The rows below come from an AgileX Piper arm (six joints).
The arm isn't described. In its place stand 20 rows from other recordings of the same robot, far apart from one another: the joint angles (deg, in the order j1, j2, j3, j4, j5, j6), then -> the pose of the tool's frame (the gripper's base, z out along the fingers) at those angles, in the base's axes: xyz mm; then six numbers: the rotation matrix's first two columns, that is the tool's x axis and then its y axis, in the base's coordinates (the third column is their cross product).
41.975, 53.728, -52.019, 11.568, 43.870, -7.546 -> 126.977, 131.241, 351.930, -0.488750, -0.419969, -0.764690, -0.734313, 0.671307, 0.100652
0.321, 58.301, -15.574, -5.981, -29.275, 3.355 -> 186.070, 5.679, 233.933, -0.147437, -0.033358, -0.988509, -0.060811, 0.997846, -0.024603
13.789, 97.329, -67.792, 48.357, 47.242, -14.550 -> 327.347, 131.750, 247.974, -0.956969, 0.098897, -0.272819, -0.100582, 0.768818, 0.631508
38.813, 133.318, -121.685, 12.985, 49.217, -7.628 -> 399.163, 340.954, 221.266, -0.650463, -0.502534, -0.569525, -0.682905, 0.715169, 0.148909
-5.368, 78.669, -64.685, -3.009, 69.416, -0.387 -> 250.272, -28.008, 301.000, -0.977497, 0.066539, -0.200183, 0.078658, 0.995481, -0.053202
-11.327, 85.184, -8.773, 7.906, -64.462, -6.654 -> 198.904, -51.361, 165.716, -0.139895, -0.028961, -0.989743, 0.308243, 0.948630, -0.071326
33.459, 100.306, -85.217, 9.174, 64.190, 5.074 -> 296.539, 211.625, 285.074, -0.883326, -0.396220, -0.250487, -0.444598, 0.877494, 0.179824
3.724, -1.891, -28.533, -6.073, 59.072, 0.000 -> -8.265, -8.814, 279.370, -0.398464, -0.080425, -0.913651, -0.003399, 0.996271, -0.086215
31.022, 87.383, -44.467, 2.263, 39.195, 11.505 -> 219.348, 134.562, 181.441, -0.932310, -0.293123, -0.211841, -0.314537, 0.946285, 0.074907
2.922, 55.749, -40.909, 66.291, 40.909, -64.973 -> 184.434, 64.048, 321.588, -0.432550, -0.093778, -0.896720, -0.605390, 0.767235, 0.211785
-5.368, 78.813, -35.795, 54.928, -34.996, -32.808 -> 266.182, -67.914, 248.102, -0.112904, 0.263893, -0.957921, 0.588334, 0.794664, 0.149574
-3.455, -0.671, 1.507, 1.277, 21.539, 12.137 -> 52.454, -2.421, 171.252, -0.277944, 0.247664, -0.928121, 0.119750, 0.967588, 0.222334
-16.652, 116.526, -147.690, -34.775, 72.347, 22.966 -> 382.903, -166.150, 482.908, -0.377000, 0.281065, -0.882538, 0.765584, 0.630850, -0.126131
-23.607, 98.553, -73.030, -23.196, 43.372, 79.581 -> 324.170, -168.536, 252.194, 0.071422, 0.898848, -0.432401, 0.947177, 0.074769, 0.311875
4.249, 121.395, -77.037, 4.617, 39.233, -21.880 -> 404.543, 34.701, 112.850, -0.901404, -0.381431, -0.204895, -0.386718, 0.922073, -0.015218
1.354, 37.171, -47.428, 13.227, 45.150, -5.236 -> 112.496, 17.425, 367.870, -0.497324, 0.060123, -0.865479, -0.129107, 0.981359, 0.142361
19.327, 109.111, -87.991, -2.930, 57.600, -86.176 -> 380.146, 129.164, 241.422, 0.283362, -0.958533, 0.030349, -0.917517, -0.280173, -0.282251
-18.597, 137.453, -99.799, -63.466, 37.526, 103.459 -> 462.375, -207.903, 108.917, -0.098483, 0.665776, -0.739624, 0.942328, 0.301294, 0.145738
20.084, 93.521, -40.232, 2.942, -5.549, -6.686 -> 287.502, 104.639, 168.155, -0.613882, -0.294235, -0.732513, -0.381022, 0.923131, -0.051487
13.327, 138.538, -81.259, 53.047, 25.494, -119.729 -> 420.561, 131.792, 16.762, 0.002817, -0.903415, -0.428758, -0.965907, 0.108538, -0.235041
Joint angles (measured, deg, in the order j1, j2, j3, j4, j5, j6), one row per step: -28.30 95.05 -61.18 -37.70 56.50 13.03; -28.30 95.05 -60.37 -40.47 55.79 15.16; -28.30 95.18 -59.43 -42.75 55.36 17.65; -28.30 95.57 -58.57 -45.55 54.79 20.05; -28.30 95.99 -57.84 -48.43 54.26 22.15; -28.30 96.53 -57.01 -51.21 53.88 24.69; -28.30 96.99 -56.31 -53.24 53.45 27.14; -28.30 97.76 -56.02 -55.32 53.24 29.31; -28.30 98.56 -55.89 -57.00 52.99 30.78; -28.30 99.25 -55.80 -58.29 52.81 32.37; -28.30 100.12 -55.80 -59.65 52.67 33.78; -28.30 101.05 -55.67 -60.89 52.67 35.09
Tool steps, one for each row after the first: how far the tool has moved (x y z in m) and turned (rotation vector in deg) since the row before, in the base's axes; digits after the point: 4 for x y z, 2 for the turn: -0.0015 -0.0020 -0.0015 -2.02 0.12 -0.03; -0.0019 -0.0012 -0.0030 -1.51 0.11 -0.64; -0.0011 -0.0020 -0.0036 -1.79 0.36 -0.12; -0.0006 -0.0022 -0.0031 -1.82 0.46 0.24; -0.0009 -0.0018 -0.0042 -1.66 0.39 -0.14; -0.0005 -0.0011 -0.0038 -1.17 -0.12 -0.38; 0.0008 -0.0020 -0.0037 -1.22 0.12 -0.22; 0.0013 -0.0018 -0.0035 -0.89 0.27 0.13; 0.0011 -0.0014 -0.0031 -0.70 -0.06 -0.21; 0.0015 -0.0017 -0.0037 -0.68 0.18 -0.04; 0.0009 -0.0014 -0.0046 -0.52 0.46 -0.11
